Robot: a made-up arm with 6 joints.
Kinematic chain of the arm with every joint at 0, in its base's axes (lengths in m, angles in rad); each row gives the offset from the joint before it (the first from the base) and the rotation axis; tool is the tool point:
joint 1: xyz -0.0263 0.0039 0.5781 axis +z
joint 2: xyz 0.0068 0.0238 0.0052 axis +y
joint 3: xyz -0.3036 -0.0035 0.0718 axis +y
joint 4: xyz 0.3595 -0.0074 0.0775 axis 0.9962 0 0.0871
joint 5: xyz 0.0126 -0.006 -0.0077 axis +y
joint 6: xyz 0.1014 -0.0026 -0.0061 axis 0.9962 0 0.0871
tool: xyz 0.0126 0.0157 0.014
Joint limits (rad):
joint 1: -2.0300..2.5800
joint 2: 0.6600..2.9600
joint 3: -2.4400..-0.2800
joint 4: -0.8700..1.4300
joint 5: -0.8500..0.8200
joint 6: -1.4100..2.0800
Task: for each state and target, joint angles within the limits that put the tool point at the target. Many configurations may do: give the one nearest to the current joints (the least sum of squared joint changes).
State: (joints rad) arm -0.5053 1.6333 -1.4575 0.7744 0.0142 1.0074
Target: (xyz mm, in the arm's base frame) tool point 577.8 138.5 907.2
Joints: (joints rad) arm 0.1977 1.7377 -1.6625 0.7924 0.0660 0.9845
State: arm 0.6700 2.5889 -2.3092 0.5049 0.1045 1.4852
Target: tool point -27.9 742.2 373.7
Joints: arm 1.5568 2.7877 -2.1510 0.5491 0.2103 1.4815
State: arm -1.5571 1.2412 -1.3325 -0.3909 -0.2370 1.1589
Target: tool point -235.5 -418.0 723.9
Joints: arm -2.0300 1.3430 -0.7953 -0.3638 -0.0470 1.1932
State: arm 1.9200 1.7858 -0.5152 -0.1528 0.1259 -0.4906
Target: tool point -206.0 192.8 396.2
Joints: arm 2.2541 1.7627 -0.3504 -0.1058 0.1652 -0.5013
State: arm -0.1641 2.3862 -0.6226 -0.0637 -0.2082 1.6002
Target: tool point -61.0 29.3 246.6
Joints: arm -0.5581 2.9211 -0.2800 -0.3260 -0.2876 1.4268
